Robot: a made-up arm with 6 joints.
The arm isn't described. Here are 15 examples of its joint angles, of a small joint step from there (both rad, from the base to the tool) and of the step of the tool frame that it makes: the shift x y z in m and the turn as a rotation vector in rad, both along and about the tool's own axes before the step.
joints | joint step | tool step
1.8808 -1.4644 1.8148 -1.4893 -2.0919 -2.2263 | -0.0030 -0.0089 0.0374 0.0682 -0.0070 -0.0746 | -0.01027 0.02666 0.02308 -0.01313 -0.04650 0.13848
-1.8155 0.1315 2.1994 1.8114 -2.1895 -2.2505 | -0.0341 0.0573 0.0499 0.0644 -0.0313 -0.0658 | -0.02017 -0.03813 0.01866 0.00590 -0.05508 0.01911
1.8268 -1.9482 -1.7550 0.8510 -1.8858 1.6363 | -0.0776 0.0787 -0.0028 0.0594 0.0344 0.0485 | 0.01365 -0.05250 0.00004 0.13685 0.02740 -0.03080
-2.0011 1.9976 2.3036 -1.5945 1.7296 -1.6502 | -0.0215 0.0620 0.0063 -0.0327 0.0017 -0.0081 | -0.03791 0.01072 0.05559 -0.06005 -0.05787 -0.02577
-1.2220 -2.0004 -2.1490 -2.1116 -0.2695 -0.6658 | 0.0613 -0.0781 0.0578 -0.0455 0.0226 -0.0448 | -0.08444 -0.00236 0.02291 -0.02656 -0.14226 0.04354
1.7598 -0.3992 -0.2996 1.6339 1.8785 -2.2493 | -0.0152 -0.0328 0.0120 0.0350 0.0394 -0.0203 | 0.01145 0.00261 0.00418 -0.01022 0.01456 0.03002
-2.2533 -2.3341 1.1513 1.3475 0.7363 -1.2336 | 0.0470 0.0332 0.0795 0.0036 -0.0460 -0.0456 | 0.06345 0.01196 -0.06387 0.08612 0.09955 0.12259
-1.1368 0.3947 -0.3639 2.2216 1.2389 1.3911 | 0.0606 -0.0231 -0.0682 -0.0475 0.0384 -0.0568 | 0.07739 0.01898 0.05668 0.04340 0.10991 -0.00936
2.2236 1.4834 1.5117 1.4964 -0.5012 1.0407 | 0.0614 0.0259 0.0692 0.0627 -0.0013 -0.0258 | 0.04703 0.02969 0.02787 -0.00968 0.03697 -0.03702
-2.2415 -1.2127 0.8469 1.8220 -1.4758 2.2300 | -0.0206 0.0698 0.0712 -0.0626 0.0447 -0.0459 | -0.04803 0.00976 0.01609 0.01762 -0.02628 -0.01455
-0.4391 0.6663 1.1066 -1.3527 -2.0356 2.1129 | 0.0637 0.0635 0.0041 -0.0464 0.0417 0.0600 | 0.01156 -0.00865 -0.02423 0.05063 0.07512 -0.07548
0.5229 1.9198 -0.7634 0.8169 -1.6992 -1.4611 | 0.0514 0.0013 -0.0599 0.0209 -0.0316 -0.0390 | -0.03536 0.05149 -0.00813 -0.03118 -0.02434 0.13039
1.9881 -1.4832 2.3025 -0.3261 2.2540 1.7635 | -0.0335 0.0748 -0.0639 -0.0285 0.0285 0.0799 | 0.03279 0.02397 0.06155 0.12332 0.07963 -0.14563
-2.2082 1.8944 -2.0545 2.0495 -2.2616 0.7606 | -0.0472 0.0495 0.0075 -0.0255 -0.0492 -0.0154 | 0.00225 0.03601 -0.02751 -0.01557 -0.02378 -0.04829
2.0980 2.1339 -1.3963 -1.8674 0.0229 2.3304 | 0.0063 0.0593 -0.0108 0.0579 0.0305 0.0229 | -0.03277 0.04289 -0.00270 -0.01921 -0.02267 -0.09416
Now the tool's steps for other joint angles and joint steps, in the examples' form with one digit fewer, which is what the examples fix.
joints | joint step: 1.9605 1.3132 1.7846 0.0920 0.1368 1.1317 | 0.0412 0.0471 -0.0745 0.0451 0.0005 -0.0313
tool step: 0.0249 -0.0794 0.0466 0.1215 0.0007 -0.0228
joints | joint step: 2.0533 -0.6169 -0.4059 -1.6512 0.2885 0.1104 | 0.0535 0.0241 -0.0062 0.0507 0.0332 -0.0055
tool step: 0.0350 -0.0006 -0.0017 0.0074 0.0163 -0.0553
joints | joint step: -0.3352 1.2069 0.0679 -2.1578 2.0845 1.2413 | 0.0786 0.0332 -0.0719 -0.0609 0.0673 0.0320
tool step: -0.0084 -0.0049 0.0119 -0.0125 0.0849 0.0429
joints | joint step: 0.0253 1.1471 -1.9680 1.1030 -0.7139 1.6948 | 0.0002 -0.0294 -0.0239 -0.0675 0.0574 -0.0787
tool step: 0.0096 -0.0545 -0.0046 0.0459 -0.0051 0.1435
